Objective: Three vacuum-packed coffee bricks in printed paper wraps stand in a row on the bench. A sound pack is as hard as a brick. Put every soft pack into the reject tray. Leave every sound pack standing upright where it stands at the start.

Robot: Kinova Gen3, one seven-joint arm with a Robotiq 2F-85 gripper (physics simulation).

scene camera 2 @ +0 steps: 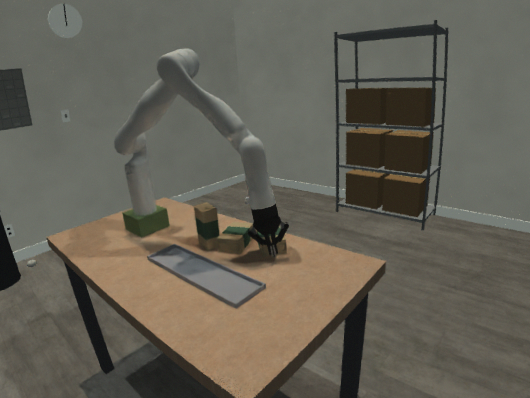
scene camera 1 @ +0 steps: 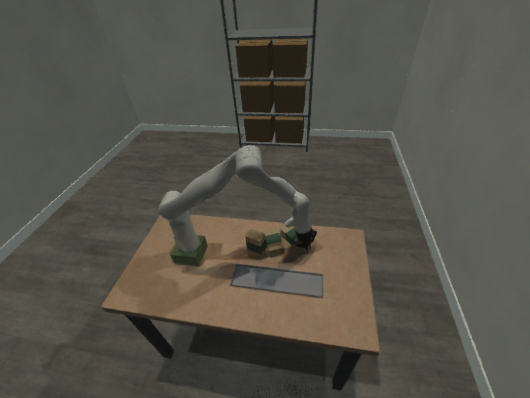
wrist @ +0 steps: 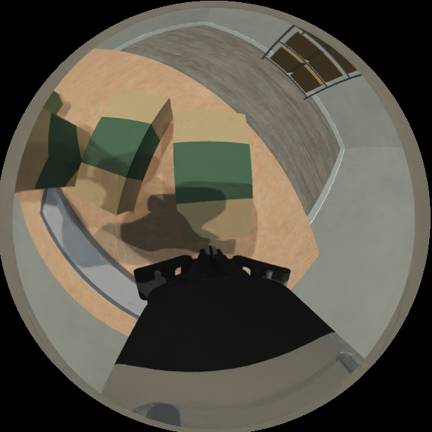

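Seen in the pictures: gripper, fingertip midpoint: (scene camera 2: 274, 255) (scene camera 1: 308, 249); arm's base, origin of the base link: (scene camera 2: 145, 211) (scene camera 1: 189, 245).
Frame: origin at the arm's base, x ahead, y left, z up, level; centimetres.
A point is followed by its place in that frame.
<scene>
A coffee brick (scene camera 1: 256, 245) @(x 33.5, y 4.0, z 2.0 cm) (scene camera 2: 207, 227) @(x 36.0, y 4.2, z 0.8 cm) (wrist: 64, 152) with tan ends and a green band stands upright at the left of the row. The middle brick (scene camera 1: 273, 240) @(x 40.1, y 11.8, z -2.2 cm) (scene camera 2: 232, 243) @(x 43.9, y 7.6, z -4.0 cm) (wrist: 119, 145) lies on its side close beside it. The right brick (scene camera 1: 291, 237) @(x 48.7, y 15.4, z -2.4 cm) (scene camera 2: 282, 246) @(x 57.3, y 16.7, z -4.7 cm) (wrist: 214, 167) also lies down, partly hidden by the gripper in both scene views. My gripper (scene camera 1: 307, 247) @(x 57.8, y 12.1, z -5.9 cm) (scene camera 2: 273, 253) @(x 57.8, y 12.1, z -5.9 cm) (wrist: 209, 252) is shut and empty, low over the bench by the near end of the right brick. The grey reject tray (scene camera 1: 300, 283) @(x 56.1, y -6.7, z -7.2 cm) (scene camera 2: 220, 282) @(x 54.5, y -6.7, z -7.3 cm) (wrist: 107, 277) holds no brick.
The wooden bench (scene camera 1: 210, 300) @(x 18.1, y -22.1, z -7.6 cm) (scene camera 2: 165, 310) @(x 53.4, y -24.1, z -7.5 cm) carries the arm's green base block (scene camera 1: 189, 254) @(x 2.2, y -5.3, z -0.2 cm) (scene camera 2: 146, 221) @(x 5.8, y -3.0, z -2.0 cm) at the left. The tray lies in front of the row of bricks. A shelf rack (scene camera 1: 312, 75) (scene camera 2: 337, 125) with brown boxes stands on the floor behind the bench.
</scene>
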